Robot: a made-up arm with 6 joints.
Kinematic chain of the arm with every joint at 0, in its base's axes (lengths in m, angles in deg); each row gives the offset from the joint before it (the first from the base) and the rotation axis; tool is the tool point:
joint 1: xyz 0 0 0.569 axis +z
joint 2: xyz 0 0 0 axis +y
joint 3: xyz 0 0 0.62 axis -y
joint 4: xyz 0 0 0 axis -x
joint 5: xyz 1.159 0 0 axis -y
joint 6: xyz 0 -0.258 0 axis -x
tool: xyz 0 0 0
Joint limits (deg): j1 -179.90..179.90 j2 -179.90..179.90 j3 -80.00..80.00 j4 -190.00..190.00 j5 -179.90..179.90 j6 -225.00..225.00
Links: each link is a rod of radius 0.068 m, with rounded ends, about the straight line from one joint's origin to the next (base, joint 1, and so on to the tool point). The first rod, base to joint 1, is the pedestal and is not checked.
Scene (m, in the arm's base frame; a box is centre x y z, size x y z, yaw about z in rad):
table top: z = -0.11
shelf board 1: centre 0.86 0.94 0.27 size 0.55 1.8 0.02 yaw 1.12
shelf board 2: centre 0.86 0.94 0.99 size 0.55 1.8 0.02 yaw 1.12
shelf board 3: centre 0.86 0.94 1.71 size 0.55 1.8 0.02 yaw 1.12
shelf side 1: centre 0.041 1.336 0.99 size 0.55 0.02 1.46 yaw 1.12
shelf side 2: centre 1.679 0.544 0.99 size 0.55 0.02 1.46 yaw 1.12
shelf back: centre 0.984 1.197 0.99 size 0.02 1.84 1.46 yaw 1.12
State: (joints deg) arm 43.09 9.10 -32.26 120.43 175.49 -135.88
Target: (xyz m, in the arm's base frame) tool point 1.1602 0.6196 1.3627
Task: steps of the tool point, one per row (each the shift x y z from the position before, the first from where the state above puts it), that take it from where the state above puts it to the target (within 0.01 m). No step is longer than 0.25 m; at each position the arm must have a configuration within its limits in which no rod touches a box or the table.
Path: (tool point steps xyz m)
1: -0.0381 -0.1082 0.0352
2: -0.0467 -0.1021 0.0113
3: -0.0509 -0.0924 -0.0124
4: -0.0499 -0.0807 -0.0340
5: 0.1449 -0.0111 0.1962
6: 0.1270 -0.0428 0.1981
7: 0.1025 -0.0691 0.1960
8: 0.0732 -0.0889 0.1899
9: 0.1004 0.1647 0.0180
10: 0.0728 0.1931 -0.0179

